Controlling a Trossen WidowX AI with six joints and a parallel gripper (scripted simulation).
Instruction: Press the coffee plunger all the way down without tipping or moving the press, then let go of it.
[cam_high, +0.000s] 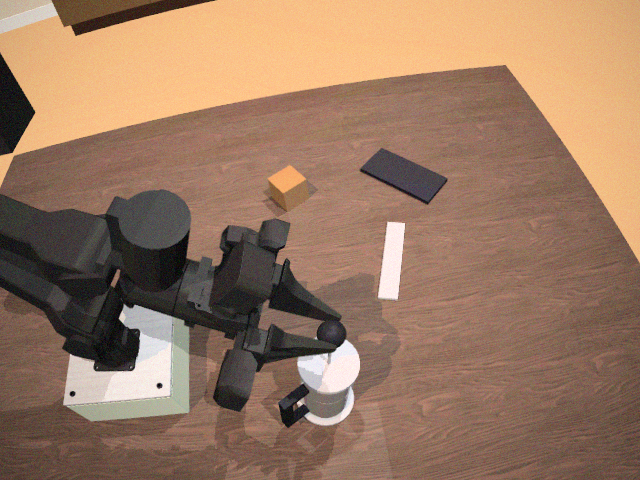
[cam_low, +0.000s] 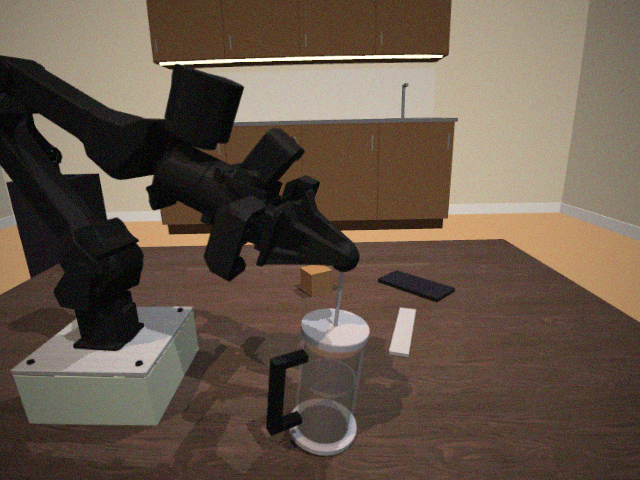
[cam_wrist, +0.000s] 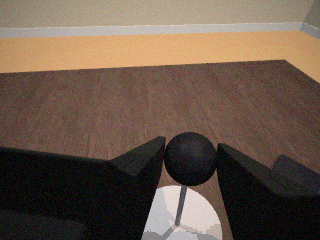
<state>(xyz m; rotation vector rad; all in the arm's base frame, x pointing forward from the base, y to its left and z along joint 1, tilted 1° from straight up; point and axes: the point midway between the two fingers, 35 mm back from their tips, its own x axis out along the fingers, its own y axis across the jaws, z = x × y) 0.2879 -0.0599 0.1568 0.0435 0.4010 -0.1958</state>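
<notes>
Right now my gripper tip is 30 mm past the coffee press, 10 mm to the left of it and 110 mm above it. Also, from my gripper tip: white bar 90 mm ahead, 230 mm to the left, 210 mm below; then orange cube 80 mm behind, 390 mm to the left, 190 mm below.
</notes>
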